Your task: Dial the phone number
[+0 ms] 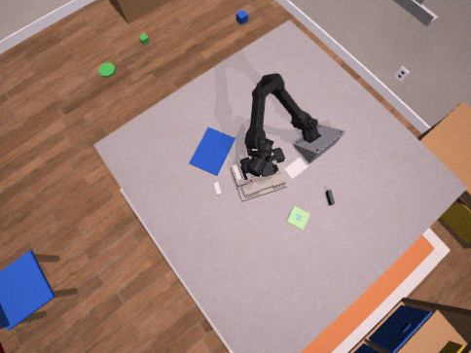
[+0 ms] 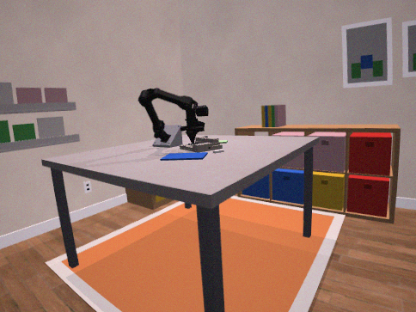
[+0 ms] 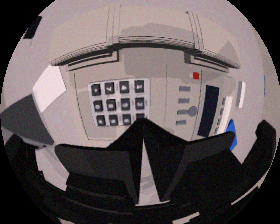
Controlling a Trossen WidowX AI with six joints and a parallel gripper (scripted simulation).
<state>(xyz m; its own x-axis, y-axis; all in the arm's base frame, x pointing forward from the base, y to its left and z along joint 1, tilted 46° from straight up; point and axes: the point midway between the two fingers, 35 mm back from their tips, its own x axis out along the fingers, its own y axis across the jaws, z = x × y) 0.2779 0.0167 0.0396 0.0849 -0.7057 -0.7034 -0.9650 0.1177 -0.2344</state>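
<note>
Now: the beige desk phone 5 cm below my hand, 3 cm to the left of it and 3 cm ahead of it. Also, from my hand: white card 15 cm behind, 9 cm to the left, 7 cm below; white block 22 cm ahead, 7 cm below, 3 cm to the right; handset 8 cm to the left, 4 cm ahead, 3 cm below.
</note>
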